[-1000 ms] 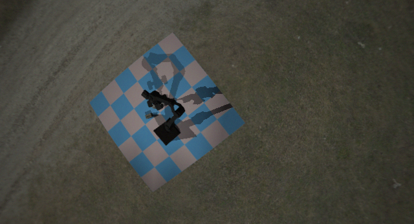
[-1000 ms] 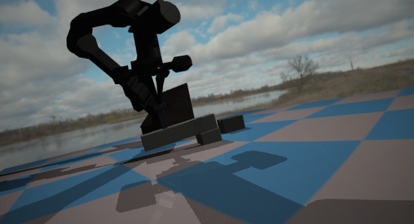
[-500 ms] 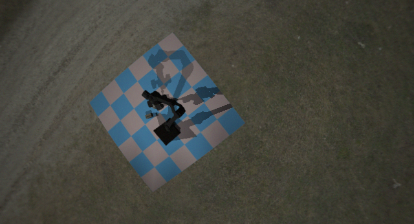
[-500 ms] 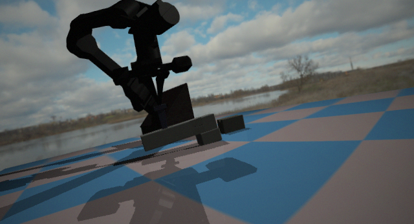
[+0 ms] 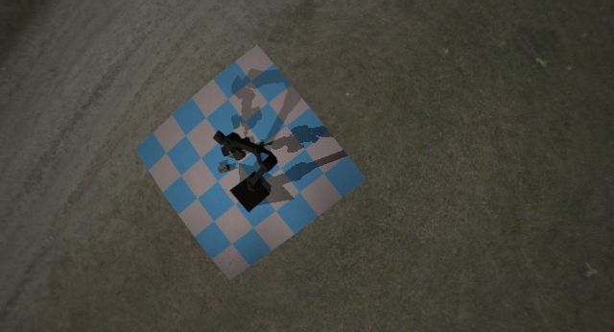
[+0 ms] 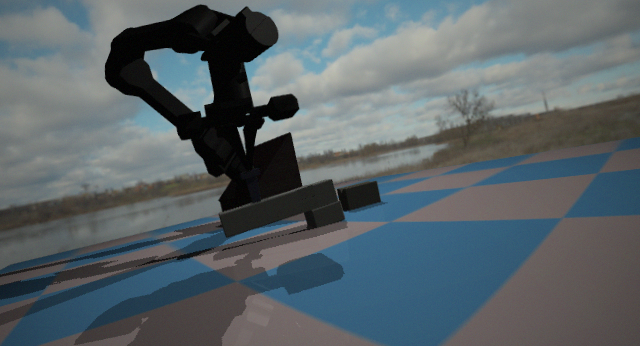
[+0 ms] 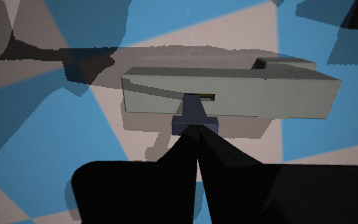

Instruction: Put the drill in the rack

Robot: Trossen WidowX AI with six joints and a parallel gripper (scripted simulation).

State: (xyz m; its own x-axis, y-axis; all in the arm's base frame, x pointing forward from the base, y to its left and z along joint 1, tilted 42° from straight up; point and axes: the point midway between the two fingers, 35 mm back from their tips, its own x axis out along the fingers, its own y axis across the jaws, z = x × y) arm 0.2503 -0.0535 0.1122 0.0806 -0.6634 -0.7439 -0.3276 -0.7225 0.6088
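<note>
My gripper tip is 30 mm above the small dark blue key. Round my gripper tip: yellow drill 10 mm ahead, 60 mm to the left, 60 mm below; then long grey housing 10 mm ahead, 40 mm to the left, 70 mm below.
</note>
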